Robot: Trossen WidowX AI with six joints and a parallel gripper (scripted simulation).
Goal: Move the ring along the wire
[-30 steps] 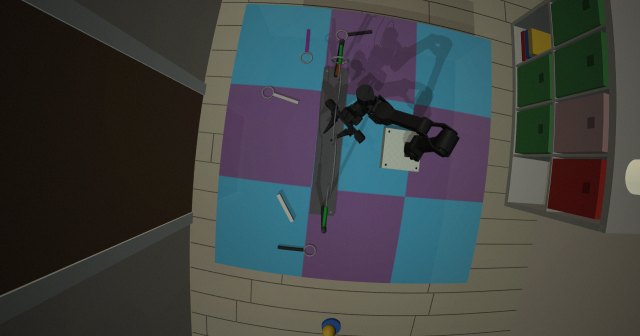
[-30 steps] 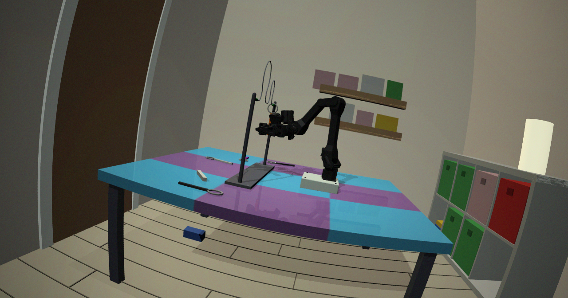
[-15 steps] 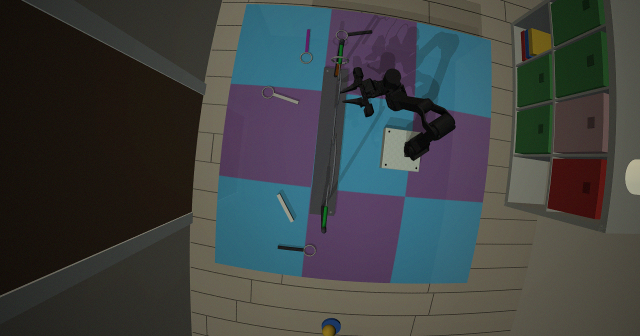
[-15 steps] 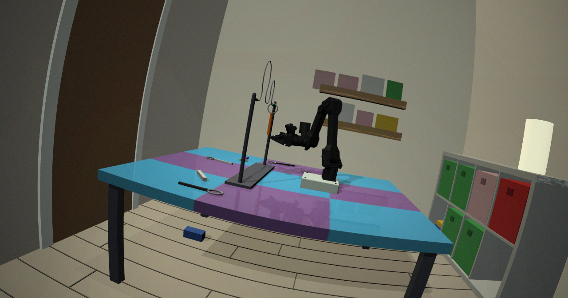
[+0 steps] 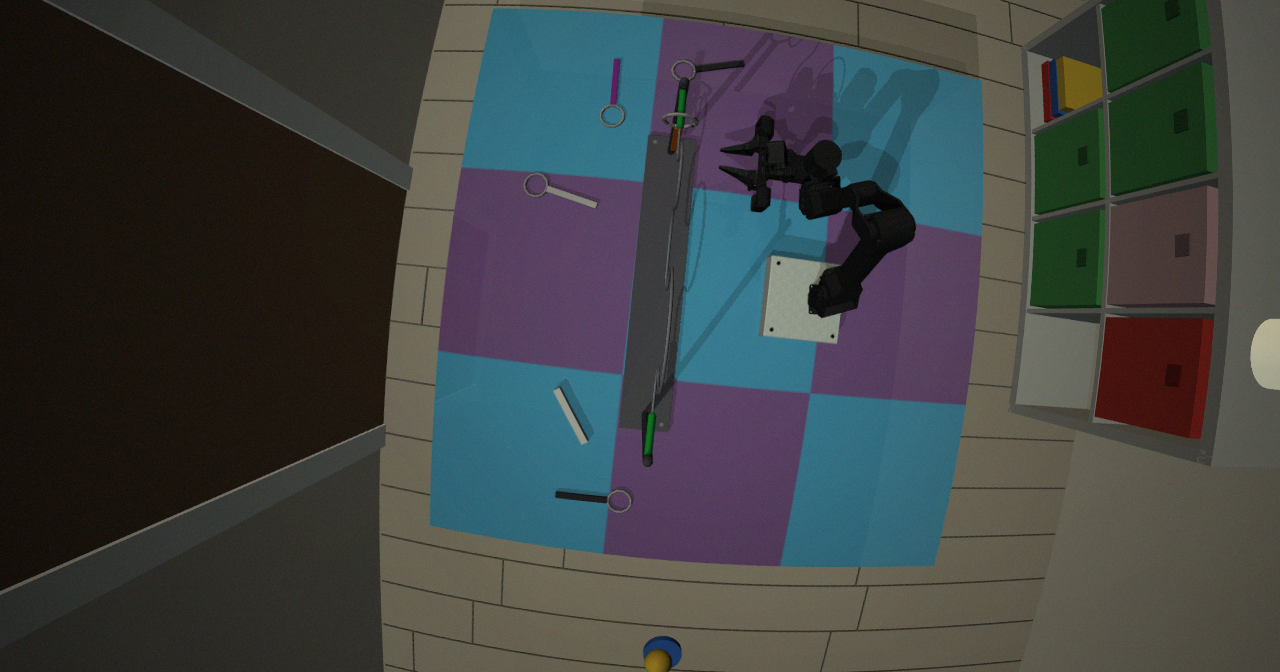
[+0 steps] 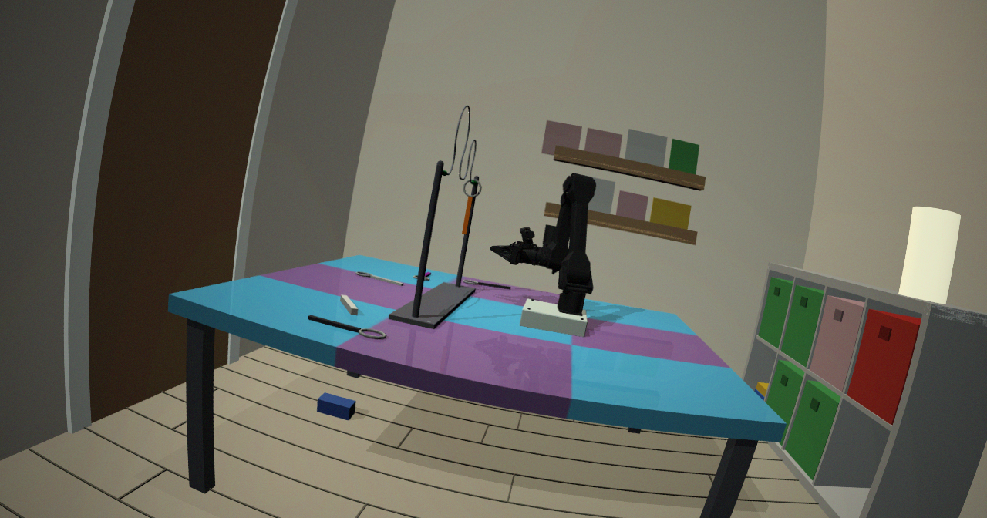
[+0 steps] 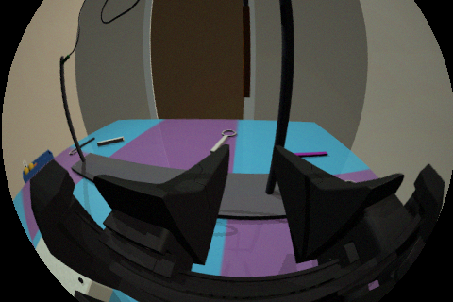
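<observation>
My gripper tip is 13 cm below the orange-handled ring, 9 cm short of it and 1 cm to the left of it. The rest, counted from my gripper tip: white bar (54 cm to the left, 29 cm ahead, 15 cm below).
</observation>
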